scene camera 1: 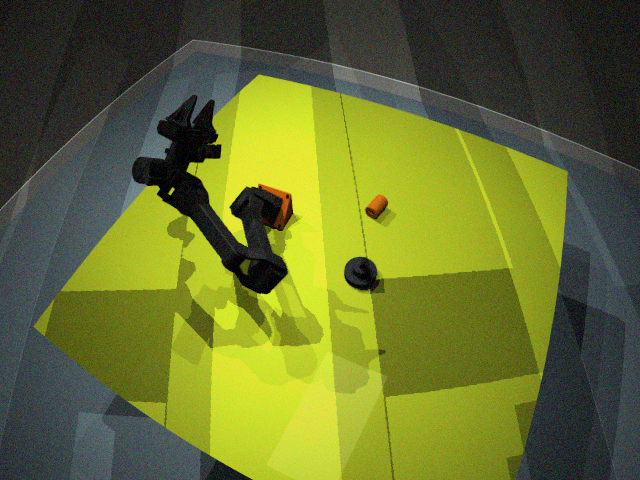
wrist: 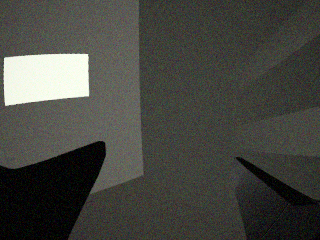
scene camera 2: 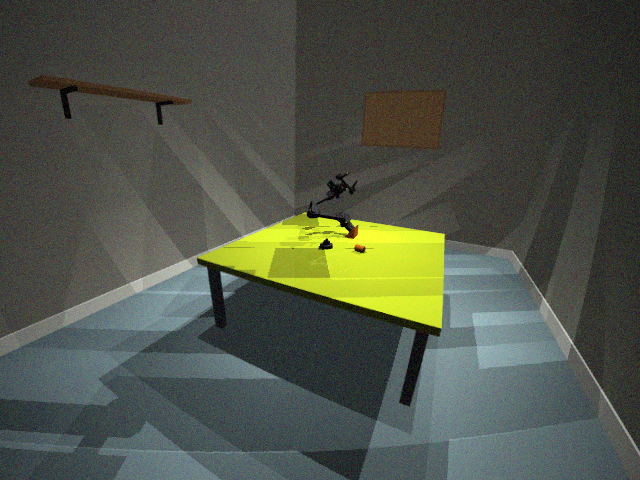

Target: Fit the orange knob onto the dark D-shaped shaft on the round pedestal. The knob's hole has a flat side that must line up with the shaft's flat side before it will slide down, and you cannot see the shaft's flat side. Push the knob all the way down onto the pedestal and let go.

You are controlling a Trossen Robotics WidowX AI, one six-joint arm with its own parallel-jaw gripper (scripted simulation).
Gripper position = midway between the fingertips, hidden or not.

Note:
My gripper (scene camera 1: 204, 97) is open and holds nothing. Further things: a pedestal (scene camera 1: 360, 272).
My gripper is seen too in the wrist view (wrist: 170, 157).

